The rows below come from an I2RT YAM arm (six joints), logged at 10 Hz.
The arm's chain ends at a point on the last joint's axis. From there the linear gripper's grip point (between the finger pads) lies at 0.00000 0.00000 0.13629 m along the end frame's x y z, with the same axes.
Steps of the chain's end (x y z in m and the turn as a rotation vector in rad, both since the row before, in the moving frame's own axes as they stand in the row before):
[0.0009 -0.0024 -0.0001 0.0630 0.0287 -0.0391]
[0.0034 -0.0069 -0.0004 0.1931 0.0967 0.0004]
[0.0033 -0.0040 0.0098 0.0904 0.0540 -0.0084]
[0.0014 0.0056 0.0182 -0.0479 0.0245 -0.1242]
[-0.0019 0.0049 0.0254 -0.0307 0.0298 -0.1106]
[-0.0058 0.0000 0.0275 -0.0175 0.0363 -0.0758]
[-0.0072 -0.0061 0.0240 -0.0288 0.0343 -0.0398]
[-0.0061 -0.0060 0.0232 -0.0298 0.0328 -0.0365]
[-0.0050 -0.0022 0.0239 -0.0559 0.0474 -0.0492]
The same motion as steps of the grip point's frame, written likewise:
[0.0046 -0.0111 -0.0004 0.0630 0.0287 -0.0391]
[0.0165 -0.0330 -0.0036 0.1931 0.0967 0.0004]
[0.0106 -0.0163 0.0090 0.0904 0.0540 -0.0084]
[0.0051 0.0119 0.0180 -0.0479 0.0245 -0.1242]
[0.0024 0.0088 0.0253 -0.0307 0.0298 -0.1106]
[-0.0008 0.0022 0.0274 -0.0175 0.0363 -0.0758]
[-0.0024 -0.0023 0.0239 -0.0288 0.0343 -0.0398]
[-0.0016 -0.0020 0.0231 -0.0298 0.0328 -0.0365]
[0.0016 0.0052 0.0235 -0.0559 0.0474 -0.0492]

